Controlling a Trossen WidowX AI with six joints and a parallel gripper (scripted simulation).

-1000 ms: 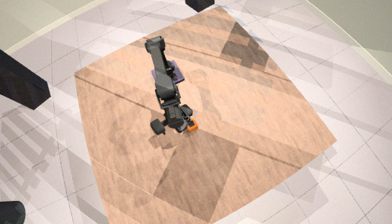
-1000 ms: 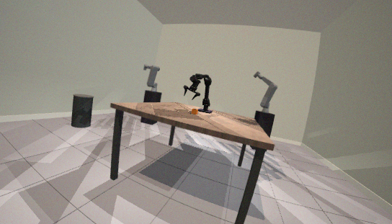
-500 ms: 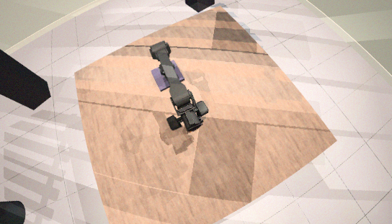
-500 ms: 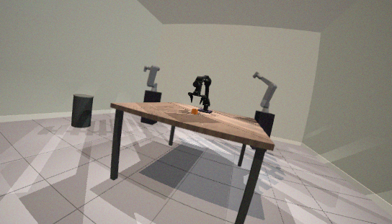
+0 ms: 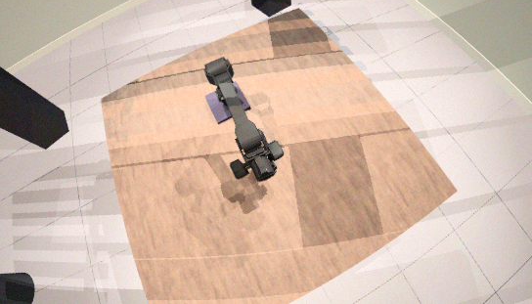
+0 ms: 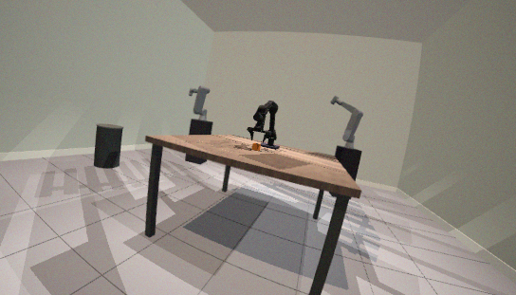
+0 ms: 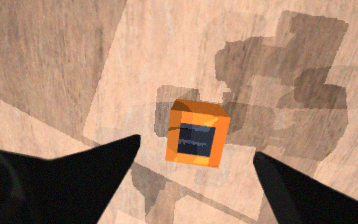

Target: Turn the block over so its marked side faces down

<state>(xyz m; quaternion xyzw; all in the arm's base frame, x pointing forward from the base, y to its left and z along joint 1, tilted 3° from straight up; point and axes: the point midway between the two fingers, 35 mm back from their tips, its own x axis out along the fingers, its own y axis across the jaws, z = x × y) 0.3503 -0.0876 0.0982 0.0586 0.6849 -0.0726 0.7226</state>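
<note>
My gripper tip is now 30 mm above the orange block.
</note>
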